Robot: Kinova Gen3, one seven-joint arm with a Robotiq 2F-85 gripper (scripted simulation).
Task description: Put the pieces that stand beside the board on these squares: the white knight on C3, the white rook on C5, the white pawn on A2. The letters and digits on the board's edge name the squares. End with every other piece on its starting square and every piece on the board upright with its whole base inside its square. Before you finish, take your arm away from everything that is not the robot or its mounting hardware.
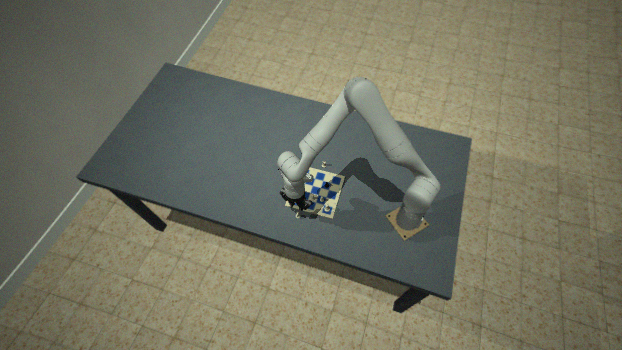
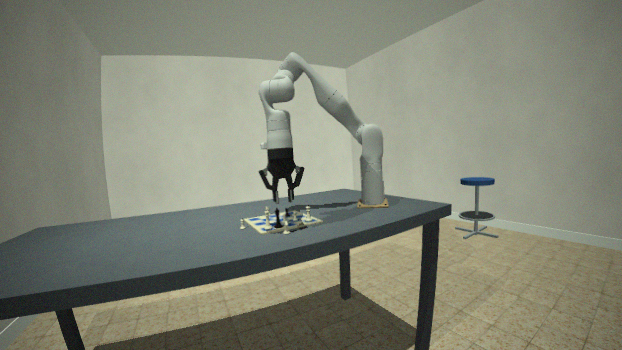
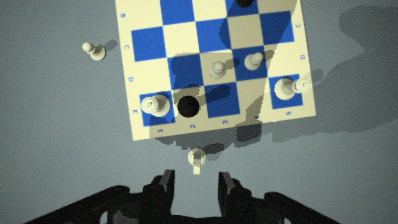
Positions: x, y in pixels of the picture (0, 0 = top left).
Scene:
chessboard: image 1; image 2; image 3 170, 55
same spot on chessboard: [image 1: 317, 187] = [image 2: 280, 219]

